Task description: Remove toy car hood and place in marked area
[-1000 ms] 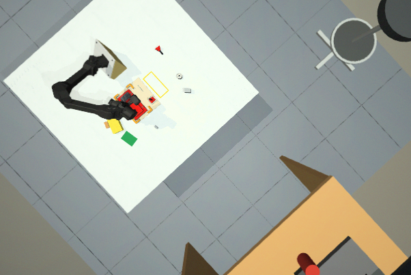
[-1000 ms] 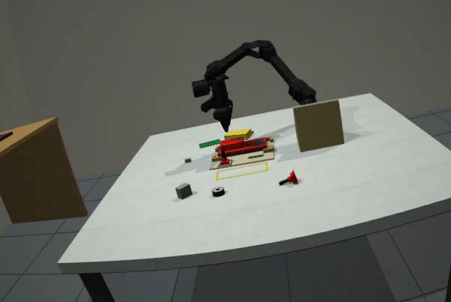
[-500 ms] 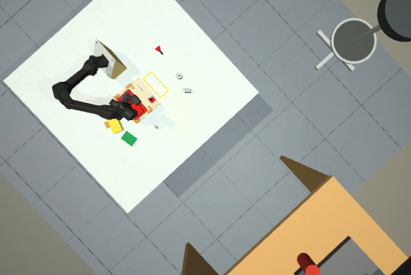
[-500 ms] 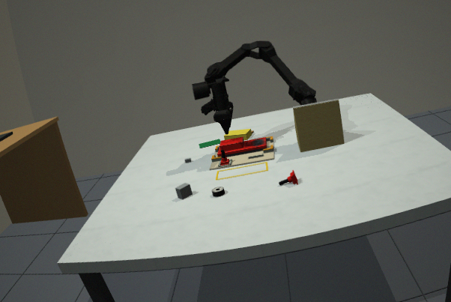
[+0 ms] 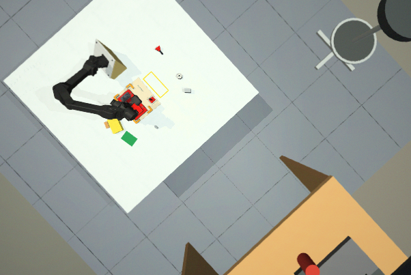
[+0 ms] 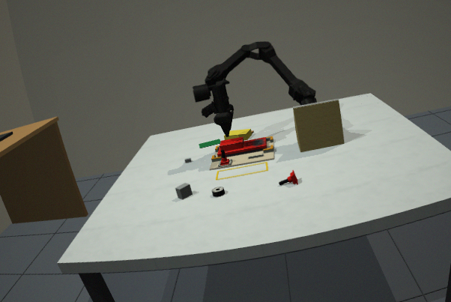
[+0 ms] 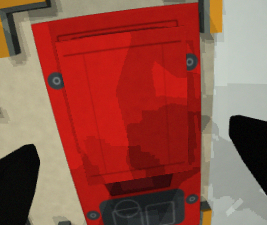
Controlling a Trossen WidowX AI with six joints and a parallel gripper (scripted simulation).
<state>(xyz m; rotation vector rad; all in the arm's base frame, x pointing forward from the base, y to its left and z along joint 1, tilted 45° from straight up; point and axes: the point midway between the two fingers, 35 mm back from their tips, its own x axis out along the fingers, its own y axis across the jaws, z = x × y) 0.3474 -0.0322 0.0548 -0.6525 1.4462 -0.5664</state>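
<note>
Now: the red hood 50 mm below my gripper tip. Also, from my gripper tip: beige base plate: 70 mm below, 40 mm behind, 30 mm to the left; green flat piece: 180 mm to the right, 130 mm ahead, 90 mm below; yellow block: 190 mm to the right, 70 mm below, 10 mm behind.
</note>
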